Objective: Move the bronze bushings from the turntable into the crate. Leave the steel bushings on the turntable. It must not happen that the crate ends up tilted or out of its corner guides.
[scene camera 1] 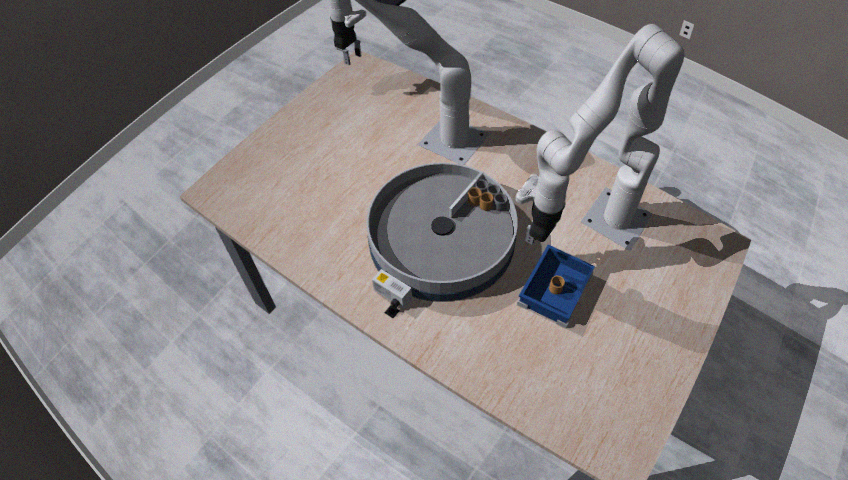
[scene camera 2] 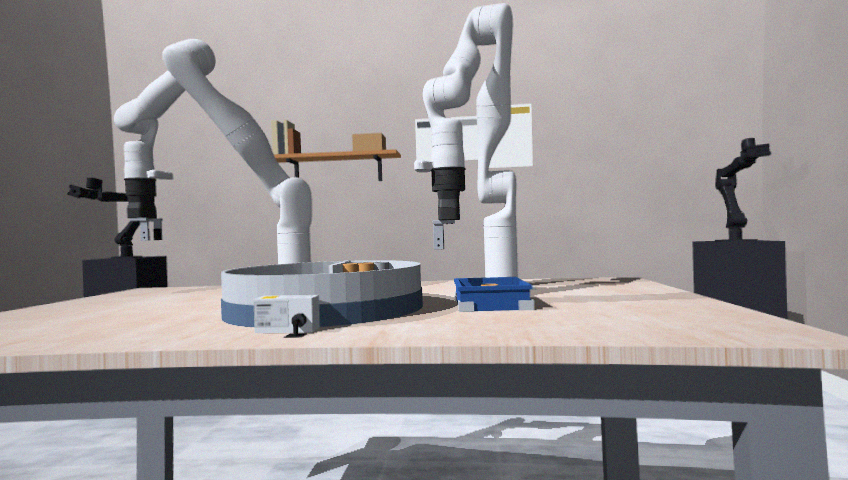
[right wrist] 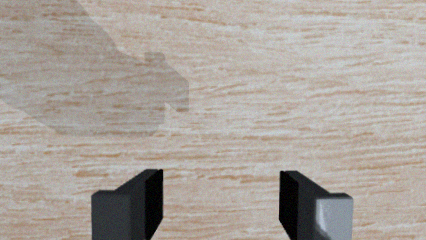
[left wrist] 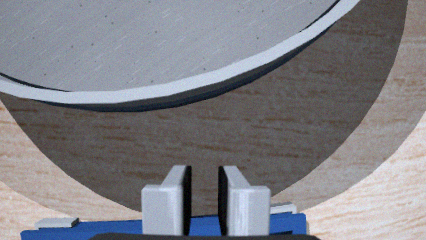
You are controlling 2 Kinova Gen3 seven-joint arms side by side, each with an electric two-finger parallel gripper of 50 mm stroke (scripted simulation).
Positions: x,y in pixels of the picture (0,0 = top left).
Scene:
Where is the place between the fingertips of the left gripper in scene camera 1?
At 531,239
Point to a blue crate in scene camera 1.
576,272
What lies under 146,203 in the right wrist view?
The right gripper.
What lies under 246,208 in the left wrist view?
The left gripper.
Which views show the left gripper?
Scene camera 1, scene camera 2 and the left wrist view only.

